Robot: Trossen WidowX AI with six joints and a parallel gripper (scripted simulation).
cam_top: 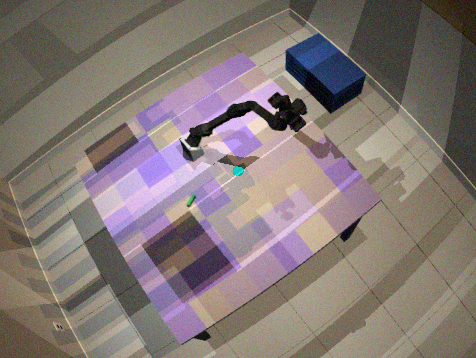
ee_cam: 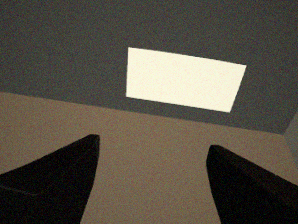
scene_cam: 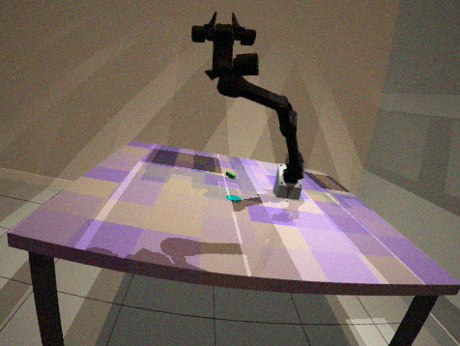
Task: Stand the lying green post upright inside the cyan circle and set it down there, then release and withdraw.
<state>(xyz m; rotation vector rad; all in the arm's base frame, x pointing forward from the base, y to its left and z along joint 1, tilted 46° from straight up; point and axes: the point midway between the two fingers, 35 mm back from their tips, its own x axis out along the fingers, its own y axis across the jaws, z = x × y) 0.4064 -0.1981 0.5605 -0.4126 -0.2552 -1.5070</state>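
Now: the green post 63 cm below my gripper tip, 44 cm to the right of it and 21 cm behind it. Round my gripper tip: cyan circle (64 cm below, 17 cm behind, 15 cm to the right).
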